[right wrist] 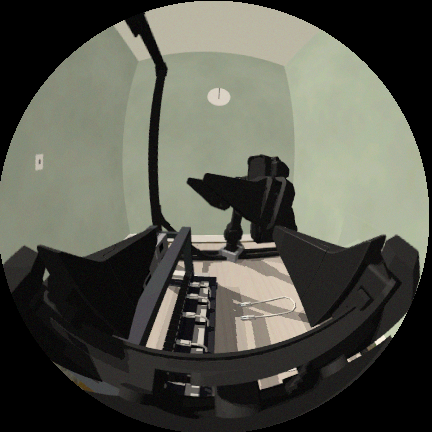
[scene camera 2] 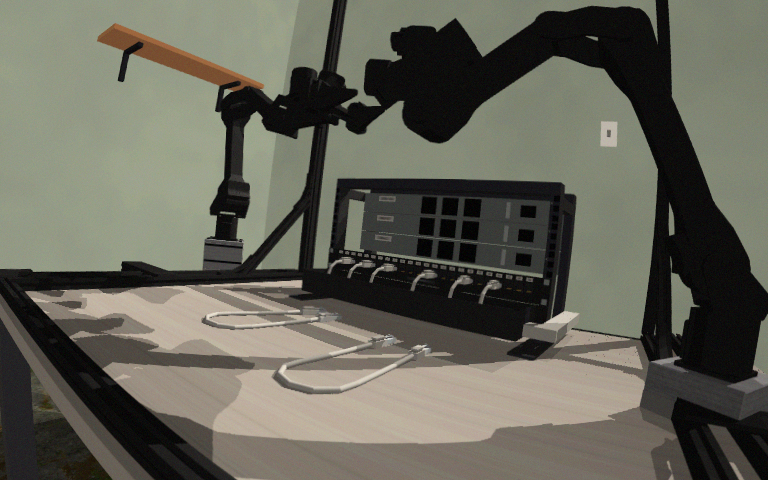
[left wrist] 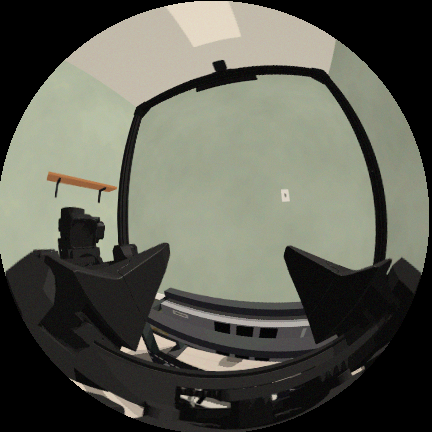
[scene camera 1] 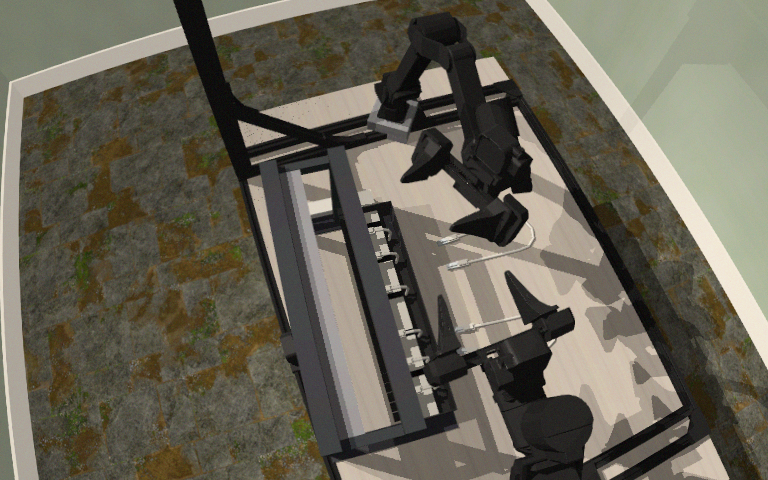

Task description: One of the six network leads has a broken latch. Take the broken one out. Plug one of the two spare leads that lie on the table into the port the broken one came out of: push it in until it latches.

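Places are measured from the left arm's base along level axes (x left, y up, z ahead), in centimetres.
Pixels of known places: left gripper, between the fingertips: [right wrist: 193, 178] [left wrist: 229, 251] [scene camera 1: 425, 203]; right gripper, between the fingertips: [right wrist: 215, 233] [scene camera 2: 371, 101] [left wrist: 117, 280] [scene camera 1: 473, 283]; left arm's base, origin of its link: [right wrist: 230, 247] [scene camera 2: 715, 369] [scene camera 1: 393, 110]; right arm's base, origin of its link: [scene camera 2: 225, 239].
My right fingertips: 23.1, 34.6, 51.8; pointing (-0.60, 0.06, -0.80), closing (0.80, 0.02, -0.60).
Ahead of a thing's pixels: the offset from my right fingertips to its top centre, as dx, dy, dz. "*": to the spot under its first point.
Six white network leads, among them the plugs {* -11.1, -30.7, -7.9} [scene camera 2: 427, 274] [scene camera 1: 396, 289], sit in a row in the dark patch panel at the rack's foot; which latch is broken cannot be told. One U-shaped spare lead [scene camera 1: 498, 255] [scene camera 2: 325, 390] [right wrist: 248, 317] lies on the table before the panel. The second spare lead {* +11.0, -39.0, -9.3} [scene camera 1: 492, 323] [scene camera 2: 249, 326] lies beside it, partly hidden by the right arm in scene camera 1. My left gripper [scene camera 1: 426, 204] [left wrist: 229, 251] [right wrist: 193, 178] is open and empty, raised above the table. My right gripper [scene camera 1: 474, 284] is open and empty, high above the second spare lead.
The dark rack {-14.6, -13.4, -1.8} [scene camera 1: 374, 288] [scene camera 2: 453, 183] stands behind the row of plugs, its bars rising above them. A pale block [scene camera 2: 552, 327] sits at the panel's right end in scene camera 2. A black frame post [scene camera 1: 206, 73] rises beside the table. An orange shelf [scene camera 2: 175, 56] [left wrist: 80, 181] hangs on the wall.
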